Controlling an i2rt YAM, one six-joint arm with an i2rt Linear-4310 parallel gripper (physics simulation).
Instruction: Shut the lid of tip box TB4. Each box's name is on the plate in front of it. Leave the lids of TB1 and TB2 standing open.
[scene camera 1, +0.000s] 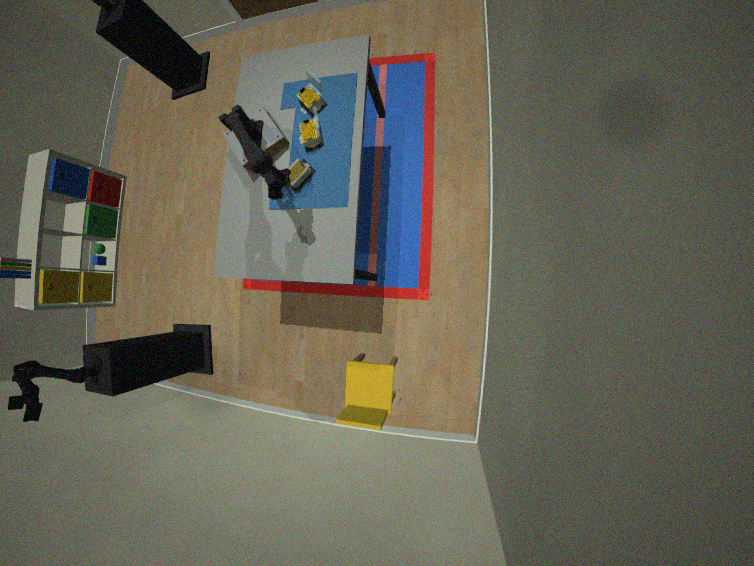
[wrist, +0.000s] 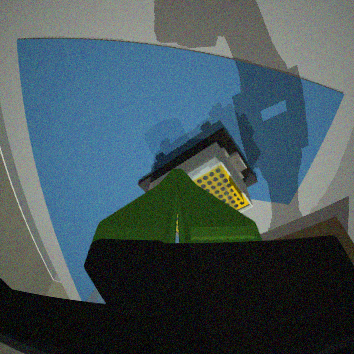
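Where they show: gripper, fingertip midpoint: (scene camera 1: 290, 185) (wrist: 176, 177); arm's base, link origin: (scene camera 1: 255, 137).
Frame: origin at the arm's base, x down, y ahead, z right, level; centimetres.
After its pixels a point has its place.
Three tip boxes with yellow racks stand on the blue mat: one (scene camera 1: 311, 99) @[x 2.9, y 31.3, z -18.0 cm] at the far end, one (scene camera 1: 310, 133) @[x 2.9, y 31.3, z 2.6 cm] in the middle, and one (scene camera 1: 300, 174) @[x 0.1, y 27.5, z 26.0 cm] (wrist: 220, 186) @[x -2.6, y 21.9, z 30.1 cm] nearest the gripper. The names on their plates are not readable. Pale raised lid parts show by the far and middle boxes; the lid position of the nearest box is unclear. My gripper (wrist: 176, 177) @[x -7.7, y 26.1, z 34.2 cm] is shut, its green fingers together with nothing seen between them. In the wrist view it covers the lower left part of the nearest box. In the scene view the gripper is beside that box, its fingertips not distinct.
The blue mat (scene camera 1: 331, 188) @[x 8.6, y 40.8, z 32.2 cm] (wrist: 90, 110) @[x 8.6, y 38.7, z 32.7 cm] lies on the grey table (scene camera 1: 255, 255) @[x 9.0, y -4.2, z 63.9 cm]. A pale box-like object with a brown side (scene camera 1: 278, 148) @[x 6.3, y 10.7, z 5.8 cm] stands beside the arm, near the middle box. The arm's shadow falls across mat and table. A yellow chair (scene camera 1: 369, 386) stands away on the floor.
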